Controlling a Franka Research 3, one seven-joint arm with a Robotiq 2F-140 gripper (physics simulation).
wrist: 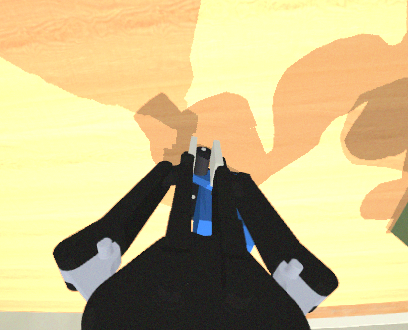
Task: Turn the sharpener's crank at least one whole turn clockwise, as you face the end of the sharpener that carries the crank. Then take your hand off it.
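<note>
The sharpener [203,212] is blue and lies beneath the gripper, partly hidden by the fingers. Its crank has a dark cylindrical knob [202,161] with a small light dot on its end. A dark strip of the crank arm [193,204] shows beside the blue body. My gripper [203,147] has its fingers a narrow distance apart, one on each side of the knob. The knob sits nearer the left pad, with a thin gap toward the right pad, so it does not look squeezed. Most of the crank arm and the right part of the sharpener are hidden behind the fingers.
The wooden table [90,145] carries broad shadows of the arm and gripper. A dark green object [401,225] is cut off at the right edge of the view. The table's near edge runs along the bottom, with a pale grey surface beyond it.
</note>
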